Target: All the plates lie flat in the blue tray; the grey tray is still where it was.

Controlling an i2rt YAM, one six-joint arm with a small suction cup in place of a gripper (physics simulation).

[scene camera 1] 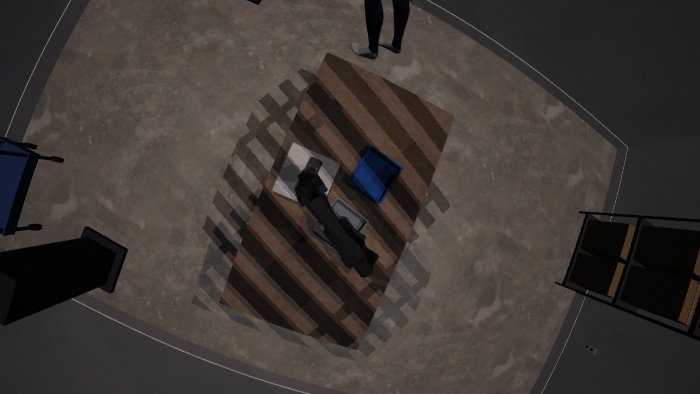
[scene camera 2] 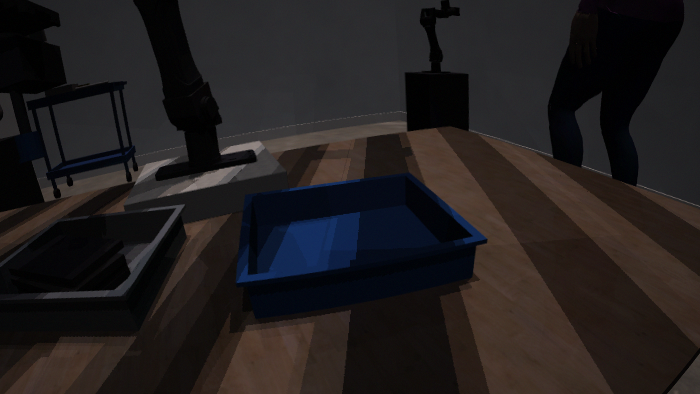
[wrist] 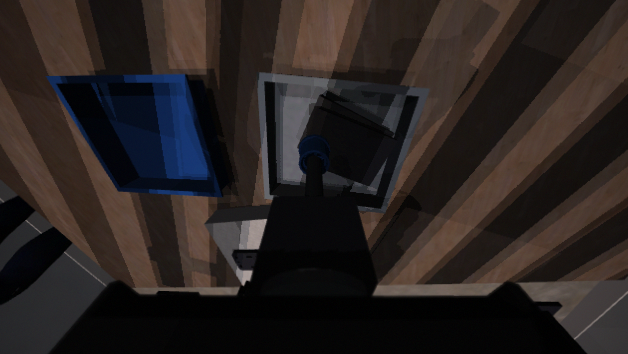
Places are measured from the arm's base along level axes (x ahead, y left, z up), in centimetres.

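Pixels of known places: end effector, tool point: (scene camera 2: 33,159) (wrist: 314,149); arm's base, origin of the base link: (scene camera 2: 205,166).
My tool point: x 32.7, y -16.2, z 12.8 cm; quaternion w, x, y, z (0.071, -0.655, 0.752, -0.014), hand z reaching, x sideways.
Observation:
For each thing: its top centre in the pictures, then the offset to it from my tool point.
- grey tray, middle of its top: (scene camera 2: 80,247) (wrist: 331,154) (scene camera 1: 339,226) dx -5.8, dy -1.0, dz -13.0 cm
- blue tray, middle of its top: (scene camera 2: 345,213) (wrist: 144,144) (scene camera 1: 375,174) dx -0.5, dy +33.3, dz -13.0 cm
A stack of dark square plates (scene camera 2: 65,257) (wrist: 352,145) lies in the grey tray (scene camera 1: 350,214) (scene camera 2: 75,296) (wrist: 291,137), turned askew to its walls; the upper plates sit slightly offset. How many plates there are is too dark to tell. The blue tray (scene camera 1: 376,172) (scene camera 2: 320,242) (wrist: 172,135) stands beside the grey tray, and no plate shows in it. My gripper, a blue suction cup (wrist: 314,154), appears over the left edge of the stack in the wrist view, with nothing on it, so it is open. Its height above the plates is hard to tell. The arm hides the cup in scene camera 1.
The arm's white base block (scene camera 1: 294,157) (scene camera 2: 255,189) (wrist: 225,237) stands close to both trays. A person (scene camera 1: 374,25) (scene camera 2: 617,95) stands beyond the table's far edge. A blue cart (scene camera 1: 15,185) (scene camera 2: 82,94) and a black pedestal (scene camera 2: 437,102) with another arm stand off the table.

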